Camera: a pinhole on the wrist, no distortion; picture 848 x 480 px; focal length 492.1 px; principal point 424.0 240.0 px. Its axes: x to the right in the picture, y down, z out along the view. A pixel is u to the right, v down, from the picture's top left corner.
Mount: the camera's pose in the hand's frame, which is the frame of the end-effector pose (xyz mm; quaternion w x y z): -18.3 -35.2 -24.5 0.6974 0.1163 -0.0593 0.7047
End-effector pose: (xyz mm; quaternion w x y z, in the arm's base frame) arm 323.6 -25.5 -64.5 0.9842 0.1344 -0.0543 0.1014
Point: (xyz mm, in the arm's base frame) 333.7 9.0 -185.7
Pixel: behind the camera
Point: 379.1 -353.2 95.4
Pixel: 156.4 228.6
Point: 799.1 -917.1 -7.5
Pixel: outside the picture
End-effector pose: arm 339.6 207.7 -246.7 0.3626 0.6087 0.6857 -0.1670
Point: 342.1 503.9 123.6
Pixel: behind the camera
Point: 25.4 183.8 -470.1
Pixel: outside the picture
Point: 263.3 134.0 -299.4
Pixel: 225.9 268.7
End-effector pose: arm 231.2 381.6 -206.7 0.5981 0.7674 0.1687 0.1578
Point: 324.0 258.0 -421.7
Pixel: 268.8 207.5
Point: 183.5 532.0 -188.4
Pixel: behind the camera
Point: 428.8 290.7 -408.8
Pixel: 308.9 16.3
